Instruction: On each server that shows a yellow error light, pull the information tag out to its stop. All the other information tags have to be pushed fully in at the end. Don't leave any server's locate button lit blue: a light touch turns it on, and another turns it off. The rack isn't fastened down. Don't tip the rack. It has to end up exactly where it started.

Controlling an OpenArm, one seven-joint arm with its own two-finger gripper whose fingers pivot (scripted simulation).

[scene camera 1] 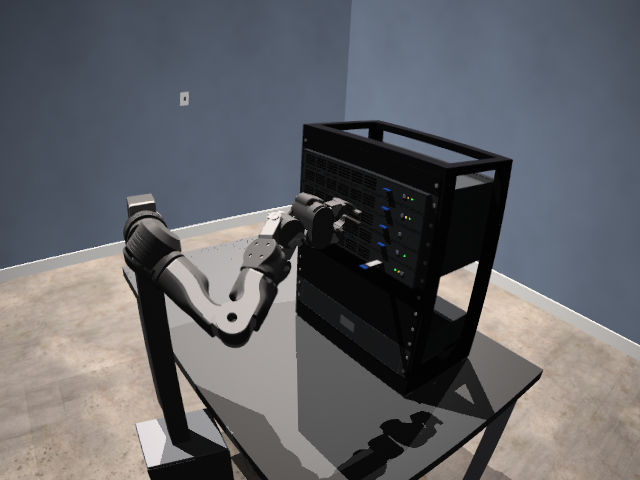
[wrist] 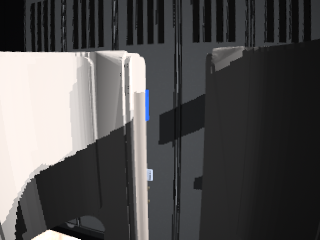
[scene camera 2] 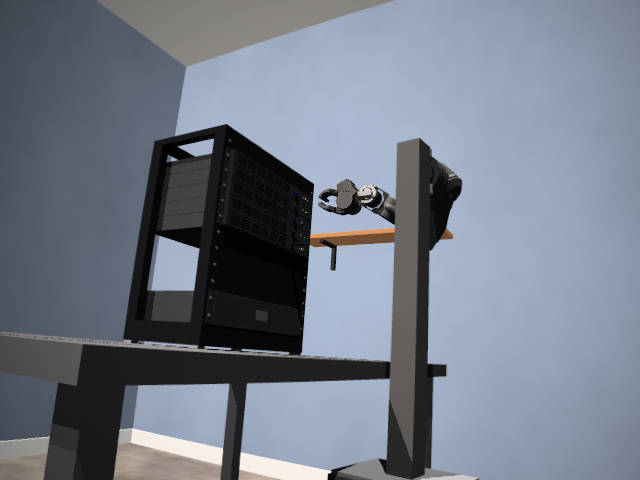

Labels:
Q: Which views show my gripper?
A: Scene camera 1, the wrist view and scene camera 2: all of them.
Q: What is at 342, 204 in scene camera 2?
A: My gripper.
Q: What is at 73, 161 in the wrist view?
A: My gripper.

